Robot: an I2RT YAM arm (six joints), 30 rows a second.
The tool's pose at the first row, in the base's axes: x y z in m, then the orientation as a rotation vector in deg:
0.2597 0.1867 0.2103 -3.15 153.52 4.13
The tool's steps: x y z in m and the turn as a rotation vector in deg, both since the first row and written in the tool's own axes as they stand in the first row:
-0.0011 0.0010 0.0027 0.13 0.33 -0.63
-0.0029 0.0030 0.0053 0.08 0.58 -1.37
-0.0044 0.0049 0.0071 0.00 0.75 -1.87
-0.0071 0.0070 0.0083 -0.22 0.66 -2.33
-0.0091 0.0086 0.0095 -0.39 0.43 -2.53
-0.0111 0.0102 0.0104 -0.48 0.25 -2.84
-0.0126 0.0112 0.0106 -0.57 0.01 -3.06
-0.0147 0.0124 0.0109 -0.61 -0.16 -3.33
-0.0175 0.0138 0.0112 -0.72 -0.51 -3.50
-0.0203 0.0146 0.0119 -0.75 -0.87 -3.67
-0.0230 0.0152 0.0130 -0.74 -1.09 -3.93
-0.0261 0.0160 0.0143 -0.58 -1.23 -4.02
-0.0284 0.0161 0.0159 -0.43 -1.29 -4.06
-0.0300 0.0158 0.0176 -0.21 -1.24 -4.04
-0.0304 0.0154 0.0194 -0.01 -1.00 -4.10
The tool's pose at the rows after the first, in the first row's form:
0.2618 0.1879 0.2084 -3.97 153.82 3.75
0.2645 0.1901 0.2070 -4.99 154.03 3.58
0.2665 0.1921 0.2061 -5.70 154.17 3.53
0.2694 0.1944 0.2063 -6.38 154.04 3.68
0.2716 0.1961 0.2062 -6.69 153.79 3.85
0.2737 0.1978 0.2064 -7.12 153.59 3.88
0.2751 0.1989 0.2069 -7.43 153.33 3.93
0.2771 0.2001 0.2076 -7.79 153.14 3.90
0.2796 0.2016 0.2087 -8.02 152.77 4.00
0.2824 0.2025 0.2093 -8.23 152.40 3.99
0.2853 0.2033 0.2096 -8.56 152.15 3.89
0.2886 0.2042 0.2098 -8.62 152.01 3.65
0.2913 0.2045 0.2094 -8.62 151.95 3.44
0.2935 0.2043 0.2086 -8.53 152.01 3.15
0.2947 0.2040 0.2071 -8.56 152.25 2.87

